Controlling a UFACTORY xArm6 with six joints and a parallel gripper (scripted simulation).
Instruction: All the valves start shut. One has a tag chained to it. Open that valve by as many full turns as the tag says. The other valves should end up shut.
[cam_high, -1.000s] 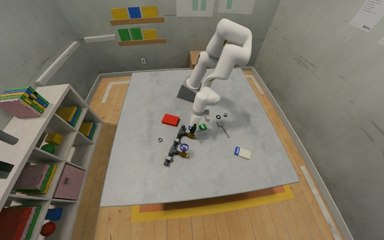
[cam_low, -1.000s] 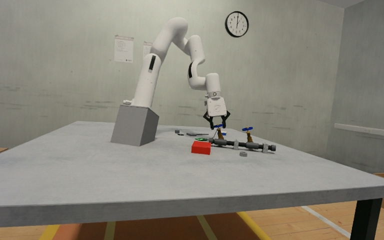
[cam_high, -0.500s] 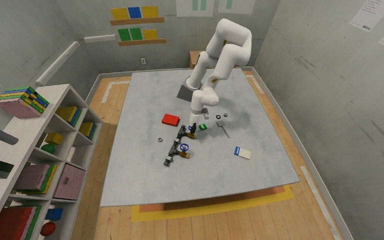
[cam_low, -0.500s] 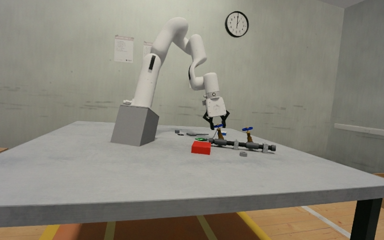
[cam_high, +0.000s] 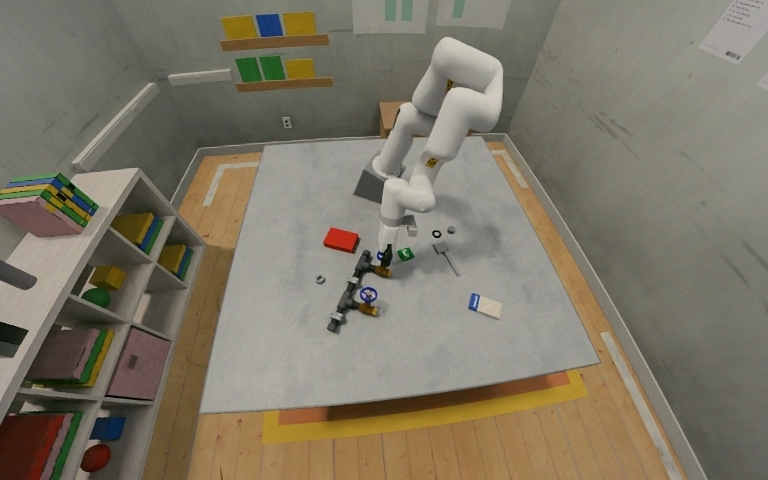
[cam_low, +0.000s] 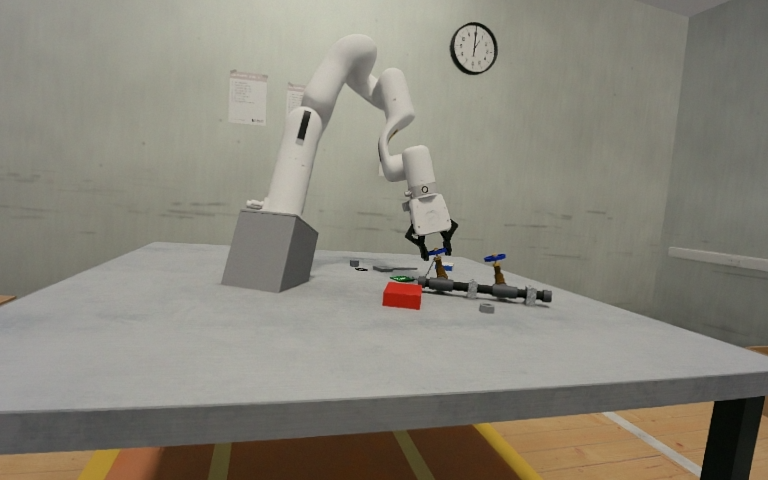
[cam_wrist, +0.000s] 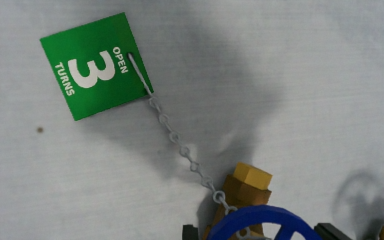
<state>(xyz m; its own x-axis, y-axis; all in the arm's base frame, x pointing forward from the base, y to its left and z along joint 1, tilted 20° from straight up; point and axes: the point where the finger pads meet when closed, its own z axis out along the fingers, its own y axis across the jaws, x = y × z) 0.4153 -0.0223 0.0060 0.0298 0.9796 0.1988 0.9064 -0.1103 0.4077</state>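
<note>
The green tag lies 60 mm behind my hand, 90 mm to the left of it and 90 mm below it. Also, from my hand: grey nut (40 mm ahead, 240 mm to the right, 90 mm below); then red block (130 mm behind, 170 mm to the right, 80 mm below); then grey flat tool (50 mm behind, 250 mm to the left, 90 mm below).
</note>
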